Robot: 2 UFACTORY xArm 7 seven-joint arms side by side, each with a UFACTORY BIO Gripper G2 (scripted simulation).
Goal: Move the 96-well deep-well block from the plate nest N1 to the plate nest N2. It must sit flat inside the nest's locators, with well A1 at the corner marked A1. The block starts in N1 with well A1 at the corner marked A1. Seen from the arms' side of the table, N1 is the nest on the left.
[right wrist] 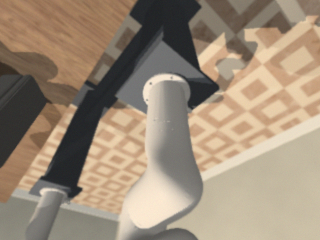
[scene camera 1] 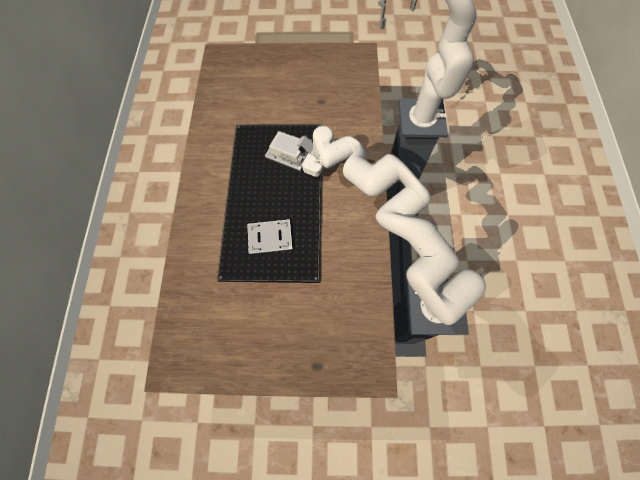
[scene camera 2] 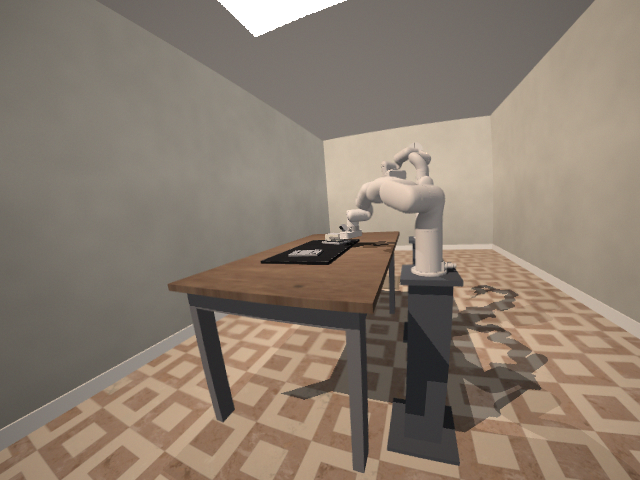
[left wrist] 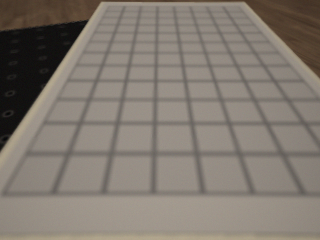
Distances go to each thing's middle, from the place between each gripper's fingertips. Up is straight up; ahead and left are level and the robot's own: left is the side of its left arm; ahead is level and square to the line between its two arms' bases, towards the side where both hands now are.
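Scene:
White deep-well block (left wrist: 149, 119), 10 mm ahead of my left hand; going by their middles, nearest to that hand of the things named here. Nest N1 (scene camera 1: 269, 233), from my left hand: 380 mm to the left, 50 mm ahead, 30 mm below.
My right hand: 410 mm to the right of the white deep-well block, 410 mm short of it, 290 mm above it. Nest N1, from my right hand: 790 mm to the left, 460 mm ahead, 330 mm below.

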